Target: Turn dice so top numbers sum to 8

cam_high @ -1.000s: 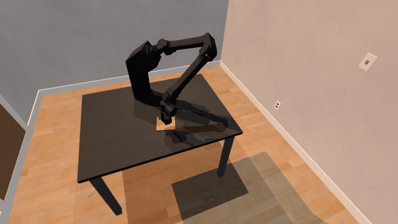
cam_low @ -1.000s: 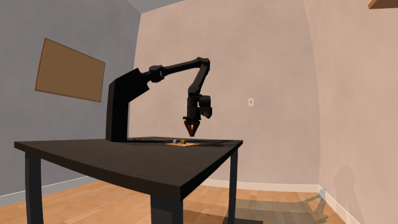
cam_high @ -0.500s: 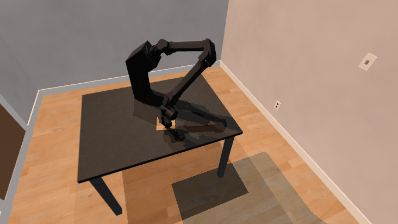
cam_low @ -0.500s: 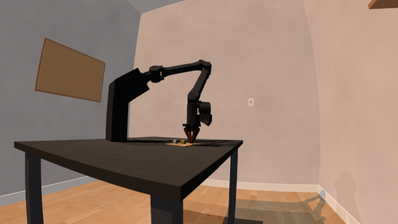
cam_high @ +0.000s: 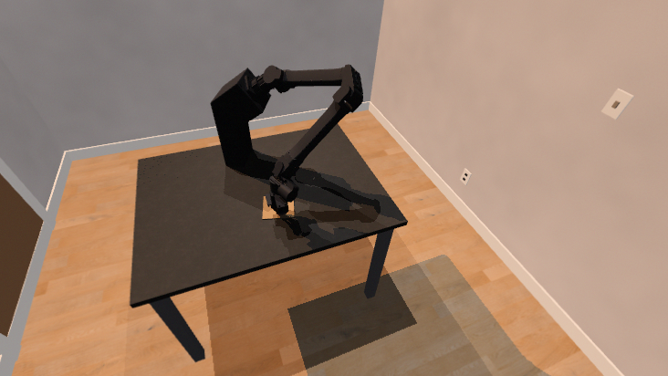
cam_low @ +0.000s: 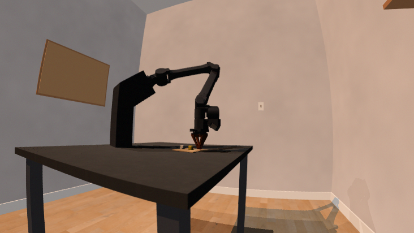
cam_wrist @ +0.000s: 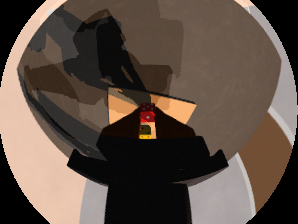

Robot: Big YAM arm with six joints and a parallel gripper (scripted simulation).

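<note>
Right now my hand is right at the red die. Round my hand: yellow die 50 mm behind, 10 mm below; tan mat 50 mm behind, 20 mm below; white die 100 mm behind, 10 mm below.
</note>
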